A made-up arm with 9 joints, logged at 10 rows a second.
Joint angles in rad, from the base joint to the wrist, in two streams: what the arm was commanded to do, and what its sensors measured. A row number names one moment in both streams.
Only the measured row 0 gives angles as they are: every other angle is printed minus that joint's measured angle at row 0.
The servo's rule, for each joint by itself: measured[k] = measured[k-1] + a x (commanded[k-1-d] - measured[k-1]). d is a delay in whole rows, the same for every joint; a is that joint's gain. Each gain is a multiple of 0.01, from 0.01 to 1. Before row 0 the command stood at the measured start. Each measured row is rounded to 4 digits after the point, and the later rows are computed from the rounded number. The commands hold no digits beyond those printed.
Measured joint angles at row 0: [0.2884 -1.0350 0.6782 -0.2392 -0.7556 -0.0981 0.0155 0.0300 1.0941]
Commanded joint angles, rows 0 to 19: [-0.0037 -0.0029 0.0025 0.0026 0.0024 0.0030 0.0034 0.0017 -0.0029]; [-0.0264 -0.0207 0.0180 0.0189 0.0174 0.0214 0.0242 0.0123 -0.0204]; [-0.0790 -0.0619 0.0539 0.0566 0.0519 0.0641 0.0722 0.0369 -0.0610]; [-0.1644 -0.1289 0.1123 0.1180 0.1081 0.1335 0.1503 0.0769 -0.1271]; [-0.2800 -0.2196 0.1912 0.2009 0.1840 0.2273 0.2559 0.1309 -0.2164]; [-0.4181 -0.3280 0.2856 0.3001 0.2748 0.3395 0.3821 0.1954 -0.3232]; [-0.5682 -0.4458 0.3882 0.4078 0.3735 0.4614 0.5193 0.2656 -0.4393]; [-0.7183 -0.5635 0.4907 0.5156 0.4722 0.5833 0.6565 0.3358 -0.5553]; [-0.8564 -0.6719 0.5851 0.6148 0.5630 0.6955 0.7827 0.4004 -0.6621]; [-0.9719 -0.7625 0.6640 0.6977 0.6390 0.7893 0.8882 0.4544 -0.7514]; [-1.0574 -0.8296 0.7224 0.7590 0.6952 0.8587 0.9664 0.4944 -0.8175]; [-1.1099 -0.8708 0.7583 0.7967 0.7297 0.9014 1.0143 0.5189 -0.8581]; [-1.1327 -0.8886 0.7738 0.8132 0.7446 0.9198 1.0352 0.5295 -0.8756]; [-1.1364 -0.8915 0.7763 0.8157 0.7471 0.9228 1.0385 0.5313 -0.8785]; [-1.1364 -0.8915 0.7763 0.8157 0.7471 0.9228 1.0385 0.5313 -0.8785]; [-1.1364 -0.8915 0.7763 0.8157 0.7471 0.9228 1.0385 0.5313 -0.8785]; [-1.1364 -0.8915 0.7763 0.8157 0.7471 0.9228 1.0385 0.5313 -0.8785]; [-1.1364 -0.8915 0.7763 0.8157 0.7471 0.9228 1.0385 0.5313 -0.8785]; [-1.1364 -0.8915 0.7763 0.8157 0.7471 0.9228 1.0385 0.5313 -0.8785]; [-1.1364 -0.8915 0.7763 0.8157 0.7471 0.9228 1.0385 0.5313 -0.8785]
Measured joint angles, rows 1 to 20: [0.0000 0.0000 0.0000 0.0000 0.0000 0.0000 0.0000 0.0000 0.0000]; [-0.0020 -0.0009 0.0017 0.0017 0.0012 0.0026 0.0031 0.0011 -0.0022]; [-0.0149 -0.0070 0.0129 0.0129 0.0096 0.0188 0.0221 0.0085 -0.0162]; [-0.0489 -0.0240 0.0412 0.0413 0.0316 0.0578 0.0672 0.0272 -0.0507]; [-0.1101 -0.0565 0.0903 0.0912 0.0714 0.1229 0.1420 0.0600 -0.1095]; [-0.2001 -0.1071 0.1599 0.1625 0.1300 0.2127 0.2445 0.1068 -0.1918]; [-0.3156 -0.1756 0.2466 0.2519 0.2053 0.3217 0.3683 0.1653 -0.2930]; [-0.4495 -0.2594 0.3443 0.3532 0.2928 0.4418 0.5042 0.2315 -0.4057]; [-0.5920 -0.3537 0.4453 0.4588 0.3861 0.5635 0.6413 0.3003 -0.5209]; [-0.7321 -0.4523 0.5418 0.5602 0.4781 0.6770 0.7686 0.3664 -0.6296]; [-0.8592 -0.5485 0.6261 0.6496 0.5618 0.7736 0.8762 0.4245 -0.7234]; [-0.9642 -0.6356 0.6925 0.7207 0.6312 0.8468 0.9574 0.4706 -0.7959]; [-1.0414 -0.7085 0.7379 0.7701 0.6824 0.8938 1.0086 0.5025 -0.8438]; [-1.0898 -0.7643 0.7627 0.7981 0.7147 0.9162 1.0325 0.5203 -0.8683]; [-1.1145 -0.8037 0.7721 0.8095 0.7315 0.9219 1.0379 0.5276 -0.8762]; [-1.1261 -0.8309 0.7750 0.8135 0.7396 0.9227 1.0384 0.5300 -0.8780]; [-1.1316 -0.8497 0.7759 0.8149 0.7435 0.9228 1.0385 0.5309 -0.8784]; [-1.1341 -0.8627 0.7762 0.8154 0.7454 0.9228 1.0385 0.5312 -0.8785]; [-1.1353 -0.8716 0.7763 0.8156 0.7463 0.9228 1.0385 0.5313 -0.8785]; [-1.1359 -0.8778 0.7763 0.8157 0.7467 0.9228 1.0385 0.5313 -0.8785]
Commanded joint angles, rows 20 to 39: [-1.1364 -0.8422 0.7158 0.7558 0.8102 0.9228 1.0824 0.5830 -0.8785]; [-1.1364 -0.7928 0.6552 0.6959 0.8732 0.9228 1.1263 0.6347 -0.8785]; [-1.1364 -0.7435 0.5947 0.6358 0.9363 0.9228 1.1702 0.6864 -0.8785]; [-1.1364 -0.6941 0.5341 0.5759 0.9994 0.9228 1.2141 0.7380 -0.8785]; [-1.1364 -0.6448 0.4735 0.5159 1.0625 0.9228 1.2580 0.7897 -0.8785]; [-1.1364 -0.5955 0.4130 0.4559 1.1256 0.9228 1.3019 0.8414 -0.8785]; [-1.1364 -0.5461 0.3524 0.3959 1.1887 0.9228 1.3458 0.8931 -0.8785]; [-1.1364 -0.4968 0.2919 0.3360 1.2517 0.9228 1.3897 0.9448 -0.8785]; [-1.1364 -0.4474 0.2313 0.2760 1.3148 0.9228 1.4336 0.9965 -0.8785]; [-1.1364 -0.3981 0.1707 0.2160 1.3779 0.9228 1.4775 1.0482 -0.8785]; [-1.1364 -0.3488 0.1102 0.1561 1.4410 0.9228 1.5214 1.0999 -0.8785]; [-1.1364 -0.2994 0.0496 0.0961 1.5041 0.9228 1.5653 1.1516 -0.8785]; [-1.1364 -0.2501 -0.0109 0.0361 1.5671 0.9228 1.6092 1.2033 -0.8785]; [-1.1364 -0.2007 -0.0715 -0.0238 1.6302 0.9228 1.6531 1.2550 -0.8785]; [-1.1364 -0.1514 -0.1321 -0.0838 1.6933 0.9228 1.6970 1.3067 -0.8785]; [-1.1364 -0.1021 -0.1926 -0.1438 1.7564 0.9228 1.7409 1.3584 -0.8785]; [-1.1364 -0.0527 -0.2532 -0.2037 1.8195 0.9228 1.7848 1.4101 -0.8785]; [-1.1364 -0.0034 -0.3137 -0.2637 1.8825 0.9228 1.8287 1.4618 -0.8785]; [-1.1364 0.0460 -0.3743 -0.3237 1.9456 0.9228 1.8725 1.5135 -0.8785]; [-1.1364 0.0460 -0.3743 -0.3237 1.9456 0.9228 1.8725 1.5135 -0.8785]
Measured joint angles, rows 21 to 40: [-1.1362 -0.8820 0.7763 0.8157 0.7469 0.9228 1.0385 0.5313 -0.8785]; [-1.1363 -0.8697 0.7346 0.7768 0.7798 0.9228 1.0780 0.5654 -0.8785]; [-1.1364 -0.8459 0.6798 0.7242 0.8284 0.9228 1.1215 0.6111 -0.8785]; [-1.1364 -0.8142 0.6211 0.6667 0.8845 0.9228 1.1653 0.6608 -0.8785]; [-1.1364 -0.7770 0.5611 0.6077 0.9442 0.9228 1.2092 0.7118 -0.8785]; [-1.1364 -0.7360 0.5007 0.5480 1.0057 0.9228 1.2531 0.7632 -0.8785]; [-1.1364 -0.6924 0.4402 0.4881 1.0680 0.9228 1.2970 0.8148 -0.8785]; [-1.1364 -0.6470 0.3796 0.4282 1.1308 0.9228 1.3409 0.8665 -0.8785]; [-1.1364 -0.6004 0.3191 0.3683 1.1937 0.9228 1.3848 0.9182 -0.8785]; [-1.1364 -0.5530 0.2585 0.3083 1.2567 0.9228 1.4287 0.9699 -0.8785]; [-1.1364 -0.5050 0.1979 0.2483 1.3197 0.9228 1.4726 1.0216 -0.8785]; [-1.1364 -0.4566 0.1374 0.1884 1.3828 0.9228 1.5165 1.0733 -0.8785]; [-1.1364 -0.4079 0.0768 0.1284 1.4459 0.9228 1.5604 1.1250 -0.8785]; [-1.1364 -0.3590 0.0163 0.0684 1.5089 0.9228 1.6043 1.1767 -0.8785]; [-1.1364 -0.3099 -0.0443 0.0085 1.5720 0.9228 1.6482 1.2284 -0.8785]; [-1.1364 -0.2608 -0.1049 -0.0515 1.6351 0.9228 1.6921 1.2801 -0.8785]; [-1.1364 -0.2116 -0.1654 -0.1115 1.6982 0.9228 1.7360 1.3318 -0.8785]; [-1.1364 -0.1623 -0.2260 -0.1714 1.7613 0.9228 1.7799 1.3835 -0.8785]; [-1.1364 -0.1130 -0.2865 -0.2314 1.8243 0.9228 1.8238 1.4352 -0.8785]; [-1.1364 -0.0637 -0.3471 -0.2914 1.8874 0.9228 1.8676 1.4869 -0.8785]
